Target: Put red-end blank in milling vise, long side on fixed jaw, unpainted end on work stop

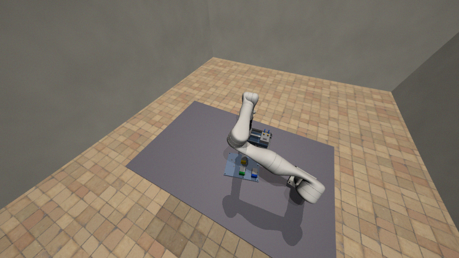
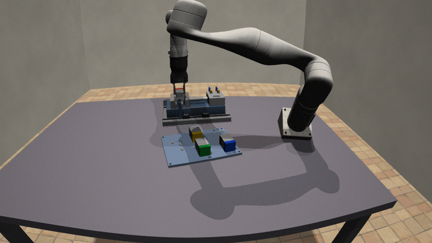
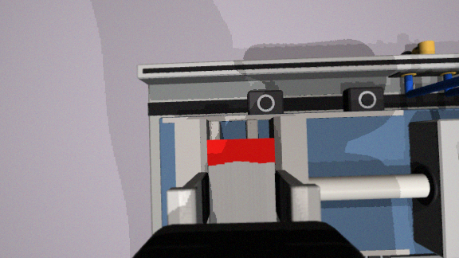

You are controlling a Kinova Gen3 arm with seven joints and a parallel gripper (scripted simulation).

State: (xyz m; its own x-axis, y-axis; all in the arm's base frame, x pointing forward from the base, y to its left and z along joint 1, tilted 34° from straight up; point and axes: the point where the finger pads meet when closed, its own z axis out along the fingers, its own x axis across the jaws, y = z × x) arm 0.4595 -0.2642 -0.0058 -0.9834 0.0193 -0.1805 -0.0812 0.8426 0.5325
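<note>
Now: the red-ended blank 2 cm below my hand. The rest, counted from my hand: work stop 5 cm to the left, 4 cm below; sliding jaw 3 cm behind, 5 cm below; fixed jaw 3 cm ahead, 1 cm to the left, 5 cm below.
</note>
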